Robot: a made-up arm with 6 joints.
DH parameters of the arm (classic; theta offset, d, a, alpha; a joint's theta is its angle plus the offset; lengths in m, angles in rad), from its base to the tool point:
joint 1: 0 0.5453 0.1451 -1.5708
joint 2: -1.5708 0 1.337 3.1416
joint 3: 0 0 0.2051 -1.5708
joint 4: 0 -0.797 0 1.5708
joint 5: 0 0 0 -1.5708
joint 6: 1.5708 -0.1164 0 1.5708
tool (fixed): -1.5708 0 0 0
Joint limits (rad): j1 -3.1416..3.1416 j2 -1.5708..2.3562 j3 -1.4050..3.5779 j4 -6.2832..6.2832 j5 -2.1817..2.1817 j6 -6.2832..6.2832
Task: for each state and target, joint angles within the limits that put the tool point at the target. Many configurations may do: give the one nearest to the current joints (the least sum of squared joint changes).
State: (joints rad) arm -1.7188 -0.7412 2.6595 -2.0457 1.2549 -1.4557
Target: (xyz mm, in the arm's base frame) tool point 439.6 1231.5 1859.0
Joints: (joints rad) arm -1.9864 -0.4713 2.3471 -2.0850 1.2152 -1.4557
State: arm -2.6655 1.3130 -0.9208 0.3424 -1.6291 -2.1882
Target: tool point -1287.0 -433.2 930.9
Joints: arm -2.7859 0.6501 -0.5087 0.3724 -1.6895 -2.1882
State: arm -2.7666 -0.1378 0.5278 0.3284 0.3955 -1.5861
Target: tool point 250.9 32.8 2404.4
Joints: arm -2.9481 -0.6848 0.1215 0.3691 0.3922 -1.5861
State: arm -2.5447 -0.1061 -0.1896 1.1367 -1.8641 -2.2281
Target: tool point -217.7 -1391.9 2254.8
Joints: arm -1.6472 0.4493 0.8696 1.3849 -1.3212 -2.2281
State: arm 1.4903 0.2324 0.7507 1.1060 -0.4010 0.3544
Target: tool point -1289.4 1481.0 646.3
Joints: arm 2.3073 1.0064 0.0779 1.0674 -0.3983 0.3544
